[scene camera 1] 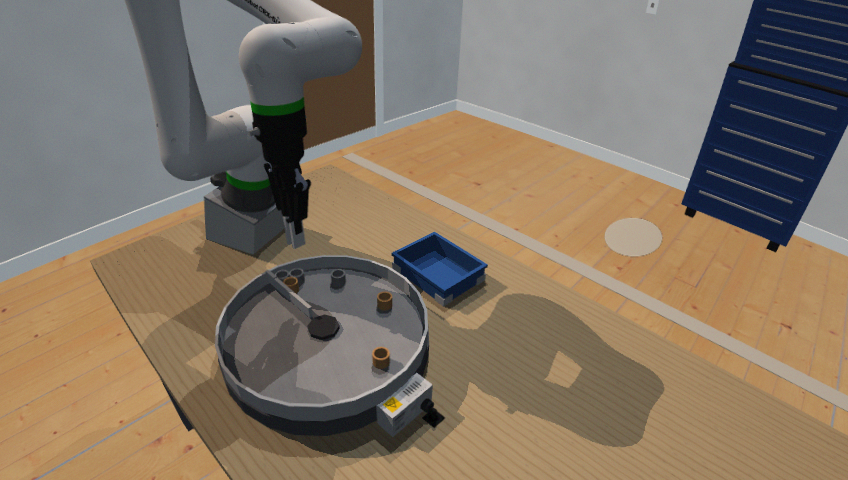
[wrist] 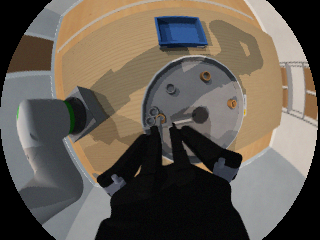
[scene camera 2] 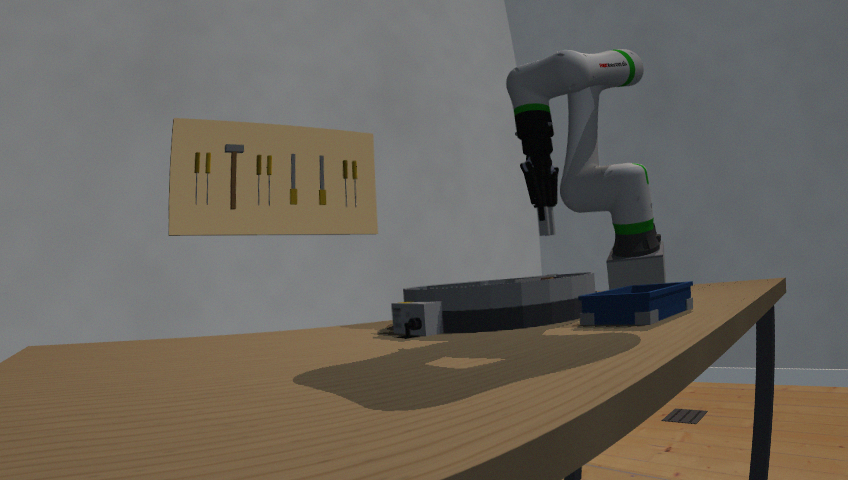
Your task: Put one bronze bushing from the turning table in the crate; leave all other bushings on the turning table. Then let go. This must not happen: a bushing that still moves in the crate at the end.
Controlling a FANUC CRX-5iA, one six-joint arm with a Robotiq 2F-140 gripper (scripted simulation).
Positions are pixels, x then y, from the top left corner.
my gripper: scene camera 1 296, 243; wrist; scene camera 2
same spot on my gripper: [scene camera 2: 545, 202] = [wrist: 172, 128]
